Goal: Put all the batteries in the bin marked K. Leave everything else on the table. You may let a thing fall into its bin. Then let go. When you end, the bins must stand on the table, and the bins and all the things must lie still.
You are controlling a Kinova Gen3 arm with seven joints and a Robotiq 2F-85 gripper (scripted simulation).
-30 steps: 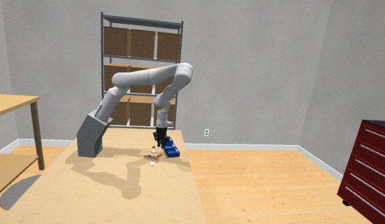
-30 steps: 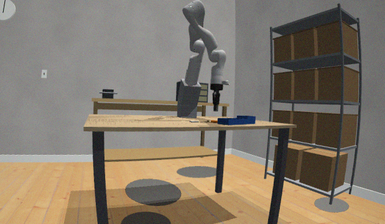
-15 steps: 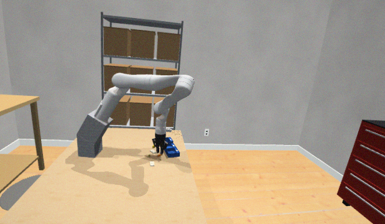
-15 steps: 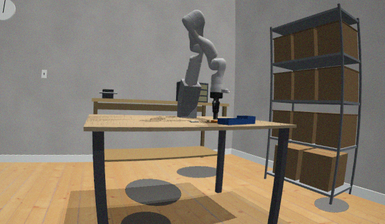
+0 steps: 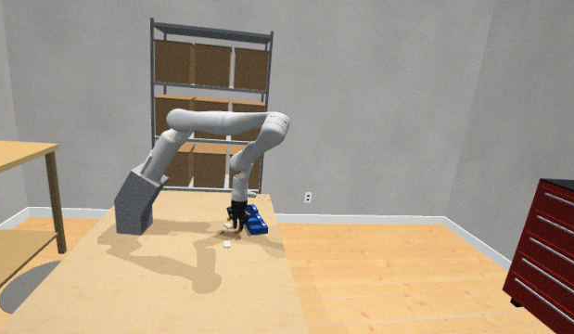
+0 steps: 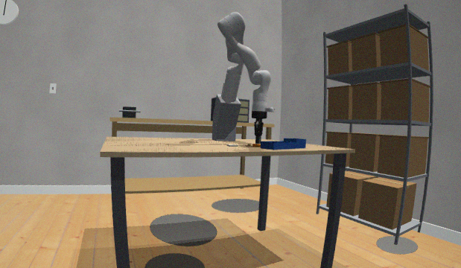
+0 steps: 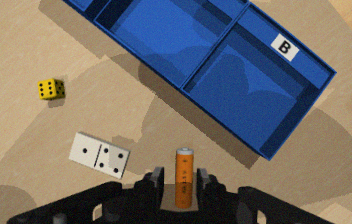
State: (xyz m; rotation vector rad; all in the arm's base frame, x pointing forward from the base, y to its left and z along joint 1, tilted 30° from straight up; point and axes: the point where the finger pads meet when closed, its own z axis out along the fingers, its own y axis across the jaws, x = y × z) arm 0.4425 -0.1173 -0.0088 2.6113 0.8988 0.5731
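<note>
My hand is 3 cm above the orange battery. From my hand the other things lie so: round black-and-yellow thing (7 cm behind, 3 cm below, 1 cm to the left); then yellow die (14 cm to the left, 3 cm below, 1 cm behind); then blue bin (10 cm ahead, 8 cm to the left, 1 cm below).
</note>
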